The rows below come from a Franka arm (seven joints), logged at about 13 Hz.
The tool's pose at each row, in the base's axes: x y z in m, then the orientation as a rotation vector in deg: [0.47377, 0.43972, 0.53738, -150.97, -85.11, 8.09]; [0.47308, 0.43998, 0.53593, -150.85, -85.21, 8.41]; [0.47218, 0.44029, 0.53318, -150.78, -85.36, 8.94]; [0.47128, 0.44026, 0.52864, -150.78, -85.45, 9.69]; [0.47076, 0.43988, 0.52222, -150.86, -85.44, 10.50]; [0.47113, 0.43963, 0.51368, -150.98, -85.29, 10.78]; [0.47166, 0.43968, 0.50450, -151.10, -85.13, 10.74]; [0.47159, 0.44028, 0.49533, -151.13, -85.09, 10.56]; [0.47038, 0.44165, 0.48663, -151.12, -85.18, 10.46]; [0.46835, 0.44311, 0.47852, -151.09, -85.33, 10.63]
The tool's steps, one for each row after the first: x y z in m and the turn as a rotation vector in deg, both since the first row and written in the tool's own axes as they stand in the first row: [-0.00010, -0.00051, 0.00154, 0.14, -0.17, -0.09]; [-0.00023, -0.00103, 0.00440, 0.27, -0.50, -0.17]; [-0.00060, -0.00112, 0.00901, 0.44, -0.97, -0.19]; [-0.00103, -0.00044, 0.01542, 0.61, -1.49, -0.13]; [-0.00084, 0.00123, 0.02380, 0.66, -1.66, 0.01]; [-0.00029, 0.00298, 0.03281, 0.63, -1.64, 0.14]; [0.00042, 0.00393, 0.04192, 0.57, -1.53, 0.17]; [0.00119, 0.00346, 0.05077, 0.51, -1.49, 0.11]; [0.00160, 0.00216, 0.05915, 0.52, -1.62, 0.02]
